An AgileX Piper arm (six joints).
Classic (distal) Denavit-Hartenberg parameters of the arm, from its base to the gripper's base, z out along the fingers. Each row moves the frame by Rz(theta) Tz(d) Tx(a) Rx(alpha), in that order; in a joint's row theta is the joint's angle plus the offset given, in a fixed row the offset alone. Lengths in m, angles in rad.
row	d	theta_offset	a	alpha
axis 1	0.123	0	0	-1.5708
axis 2	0	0.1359	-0.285	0
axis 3	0	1.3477	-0.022	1.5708
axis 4	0.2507	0	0	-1.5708
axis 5	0	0	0	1.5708
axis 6	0.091	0	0	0
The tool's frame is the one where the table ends.
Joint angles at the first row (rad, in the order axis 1, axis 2, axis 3, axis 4, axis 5, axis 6):
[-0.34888 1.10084 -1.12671 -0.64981 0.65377 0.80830]
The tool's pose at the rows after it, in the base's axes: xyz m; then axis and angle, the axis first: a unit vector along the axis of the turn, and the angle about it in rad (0 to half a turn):
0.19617 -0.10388 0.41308 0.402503 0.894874 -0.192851 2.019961
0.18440 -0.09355 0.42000 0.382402 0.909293 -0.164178 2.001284
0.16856 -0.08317 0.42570 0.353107 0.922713 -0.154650 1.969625
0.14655 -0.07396 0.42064 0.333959 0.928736 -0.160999 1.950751
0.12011 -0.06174 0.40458 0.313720 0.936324 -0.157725 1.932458
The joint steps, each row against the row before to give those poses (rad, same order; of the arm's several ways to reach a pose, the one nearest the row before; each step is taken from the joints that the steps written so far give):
[-0.00001 -0.03634 0.00002 0.06284 -0.00233 -0.04960]
[-0.00001 -0.05072 -0.00002 0.12378 0.00683 -0.11834]
[0.00135 -0.06534 0.01657 0.08053 -0.00002 -0.10627]
[0.00002 -0.09153 0.06457 0.02234 -0.00001 -0.05386]
[0.00007 -0.12505 0.10867 0.04307 -0.00947 -0.06058]

